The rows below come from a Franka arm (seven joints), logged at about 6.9 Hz.
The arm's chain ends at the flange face. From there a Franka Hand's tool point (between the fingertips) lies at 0.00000 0.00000 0.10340 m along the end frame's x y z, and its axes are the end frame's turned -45 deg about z.
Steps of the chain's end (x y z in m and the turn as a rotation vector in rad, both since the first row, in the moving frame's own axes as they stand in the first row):
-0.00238 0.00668 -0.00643 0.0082 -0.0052 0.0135
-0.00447 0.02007 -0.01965 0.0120 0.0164 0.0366
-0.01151 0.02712 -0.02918 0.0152 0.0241 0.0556
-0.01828 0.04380 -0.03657 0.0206 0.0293 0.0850
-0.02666 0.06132 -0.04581 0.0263 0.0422 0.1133
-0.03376 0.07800 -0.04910 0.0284 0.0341 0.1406
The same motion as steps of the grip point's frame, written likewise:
-0.00618 0.00206 -0.00643 0.0095 0.0021 0.0135
-0.01528 0.01139 -0.01967 -0.0031 0.0201 0.0366
-0.02446 0.01177 -0.02922 -0.0063 0.0278 0.0556
-0.04028 0.01884 -0.03664 -0.0062 0.0353 0.0850
-0.05728 0.02595 -0.04594 -0.0112 0.0484 0.1133
-0.07450 0.03202 -0.04920 -0.0040 0.0442 0.1406

